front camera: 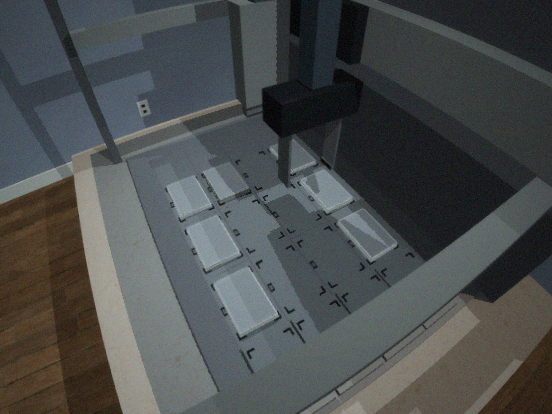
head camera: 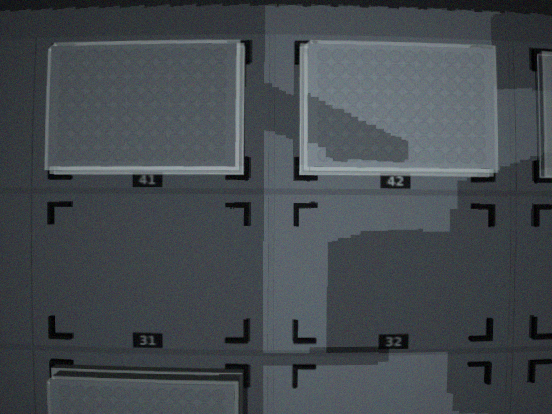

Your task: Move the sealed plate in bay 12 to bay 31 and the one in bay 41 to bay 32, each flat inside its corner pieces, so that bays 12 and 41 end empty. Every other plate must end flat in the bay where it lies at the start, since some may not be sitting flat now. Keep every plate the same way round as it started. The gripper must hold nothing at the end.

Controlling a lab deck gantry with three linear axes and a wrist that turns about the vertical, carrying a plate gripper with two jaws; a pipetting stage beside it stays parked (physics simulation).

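Pixels of known places: gripper, fingertip midpoint: [front camera: 306, 173]; robot's base, link origin: [front camera: 166, 189].
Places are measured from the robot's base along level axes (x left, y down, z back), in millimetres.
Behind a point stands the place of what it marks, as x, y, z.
Observation:
The sealed plate in bay 12 [front camera: 214, 243] {44, -14, -241} is the middle one of the left row in the front view. The sealed plate in bay 41 [front camera: 301, 156] {380, -14, -88} [head camera: 142, 105] {363, -14, -65} lies partly behind a jaw in the front view and looks flat from above. Bay 31 [front camera: 265, 168] {272, 0, -67} [head camera: 147, 270] {258, 0, -64} and bay 32 [front camera: 290, 207] {255, 0, -227} [head camera: 400, 280] {252, 0, -232} are empty between their black corner pieces. My gripper [front camera: 309, 176] {255, -158, -278} is open and empty, its jaws wide apart, near the plates in bays 41 and 42 in the front view; its exact height is unclear. It does not show in the head view.
A plate in bay 42 [front camera: 327, 190] {362, -14, -236} [head camera: 395, 105] {364, -14, -223} lies beside bay 41. Another plate [front camera: 367, 232] {363, -14, -394} lies in that row. A plate [front camera: 226, 181] {150, -14, -73} [head camera: 145, 397] {179, -14, -67} lies beyond bay 31. More plates [front camera: 190, 197] {46, -14, -78} [front camera: 246, 301] {43, -15, -401} flank bay 12. Rails [front camera: 135, 280] border the deck.

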